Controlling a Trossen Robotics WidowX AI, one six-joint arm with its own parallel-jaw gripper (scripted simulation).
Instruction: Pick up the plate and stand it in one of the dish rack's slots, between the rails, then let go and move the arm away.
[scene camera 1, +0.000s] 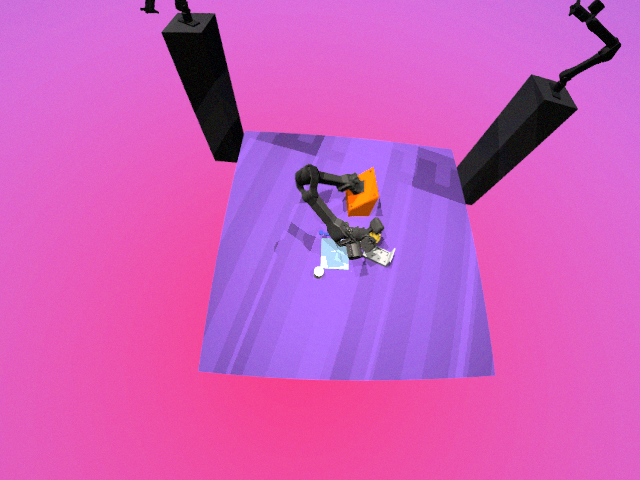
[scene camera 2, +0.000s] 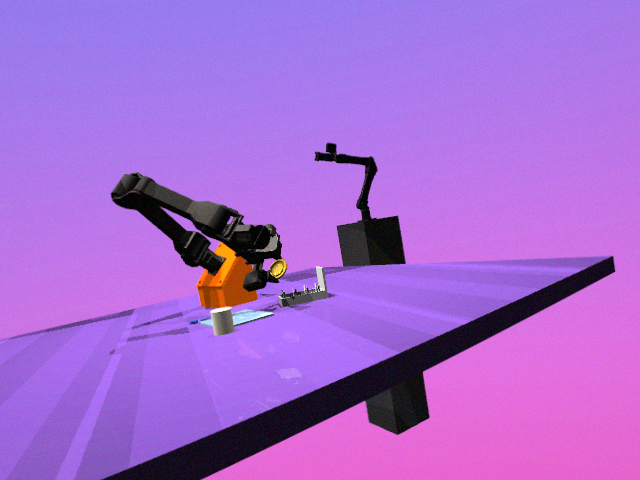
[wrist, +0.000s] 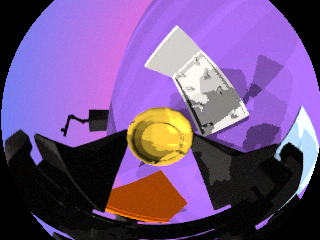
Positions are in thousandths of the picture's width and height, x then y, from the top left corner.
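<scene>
The gripper (wrist: 502, 565) sits 10 cm from the lens, while a plate (wrist: 498, 569) is 8 cm from the lens.
</scene>
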